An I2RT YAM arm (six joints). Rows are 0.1 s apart.
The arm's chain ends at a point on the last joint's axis. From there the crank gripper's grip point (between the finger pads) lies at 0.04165 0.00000 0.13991 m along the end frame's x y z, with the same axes.
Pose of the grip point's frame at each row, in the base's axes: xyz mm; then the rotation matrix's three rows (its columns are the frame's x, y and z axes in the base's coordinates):
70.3, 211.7, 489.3; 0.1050, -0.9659, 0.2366; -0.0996, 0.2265, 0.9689; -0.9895, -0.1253, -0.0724
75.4, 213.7, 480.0; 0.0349, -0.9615, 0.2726; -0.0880, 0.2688, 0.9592; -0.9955, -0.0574, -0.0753
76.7, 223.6, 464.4; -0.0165, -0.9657, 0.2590; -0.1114, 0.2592, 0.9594; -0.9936, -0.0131, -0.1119
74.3, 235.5, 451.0; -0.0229, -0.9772, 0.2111; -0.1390, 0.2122, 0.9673; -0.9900, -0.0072, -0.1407
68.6, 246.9, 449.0; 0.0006, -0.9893, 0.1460; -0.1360, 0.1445, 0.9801; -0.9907, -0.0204, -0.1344
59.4, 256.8, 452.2; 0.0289, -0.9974, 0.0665; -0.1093, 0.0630, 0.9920; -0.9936, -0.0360, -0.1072
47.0, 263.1, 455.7; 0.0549, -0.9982, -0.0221; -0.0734, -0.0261, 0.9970; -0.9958, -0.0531, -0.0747
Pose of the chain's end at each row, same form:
32.8, 80.3, 540.6; 0.1050, -0.9659, 0.2366; -0.0996, 0.2265, 0.9689; -0.9895, -0.1253, -0.0724
35.8, 83.2, 532.0; 0.0349, -0.9615, 0.2726; -0.0880, 0.2688, 0.9592; -0.9955, -0.0574, -0.0753
41.2, 94.0, 521.4; -0.0165, -0.9657, 0.2590; -0.1114, 0.2592, 0.9594; -0.9936, -0.0131, -0.1119
45.7, 106.0, 511.9; -0.0229, -0.9772, 0.2111; -0.1390, 0.2122, 0.9673; -0.9900, -0.0072, -0.1407
48.1, 115.4, 509.1; 0.0006, -0.9893, 0.1460; -0.1360, 0.1445, 0.9801; -0.9907, -0.0204, -0.1344
48.9, 122.6, 508.6; 0.0289, -0.9974, 0.0665; -0.1093, 0.0630, 0.9920; -0.9936, -0.0360, -0.1072
47.8, 126.7, 507.6; 0.0549, -0.9982, -0.0221; -0.0734, -0.0261, 0.9970; -0.9958, -0.0531, -0.0747

